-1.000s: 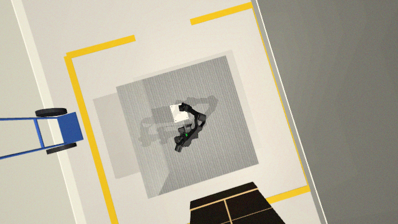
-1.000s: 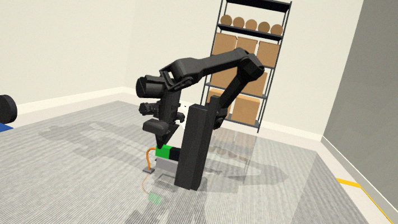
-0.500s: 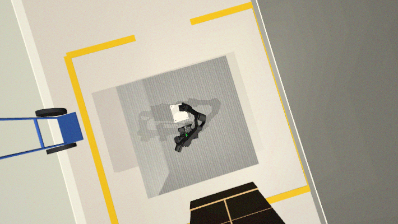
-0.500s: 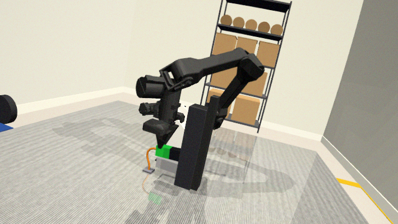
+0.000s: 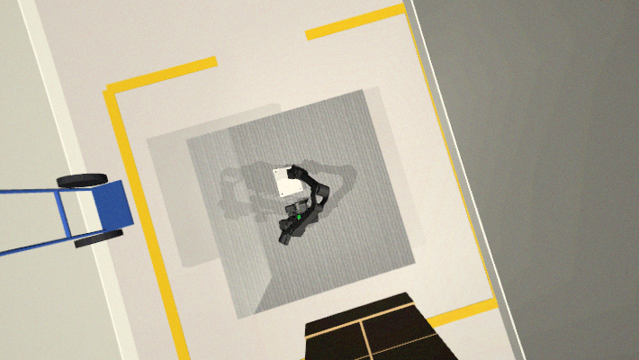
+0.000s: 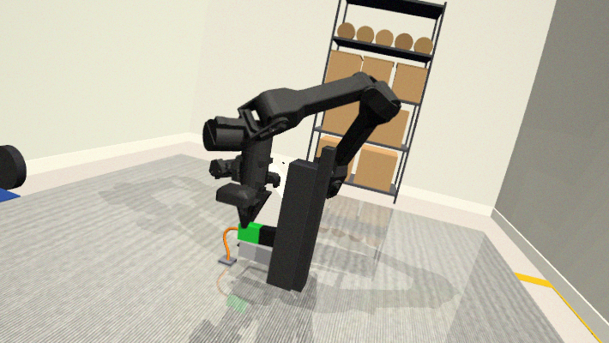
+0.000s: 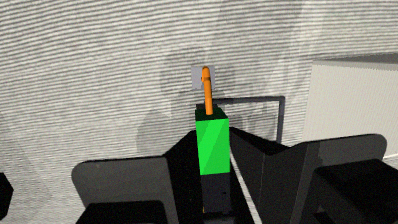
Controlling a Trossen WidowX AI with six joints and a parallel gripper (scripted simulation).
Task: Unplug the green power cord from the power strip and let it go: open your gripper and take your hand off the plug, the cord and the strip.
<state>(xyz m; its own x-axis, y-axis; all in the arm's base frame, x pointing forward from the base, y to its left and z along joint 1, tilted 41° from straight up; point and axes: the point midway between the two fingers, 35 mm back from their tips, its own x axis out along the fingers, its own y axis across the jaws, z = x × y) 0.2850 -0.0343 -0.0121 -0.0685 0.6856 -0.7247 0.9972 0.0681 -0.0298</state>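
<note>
The green plug lies 30 mm to the left of my gripper tip. Also, from my gripper tip: small grey anchor 30 mm to the right, 90 mm below.
</note>
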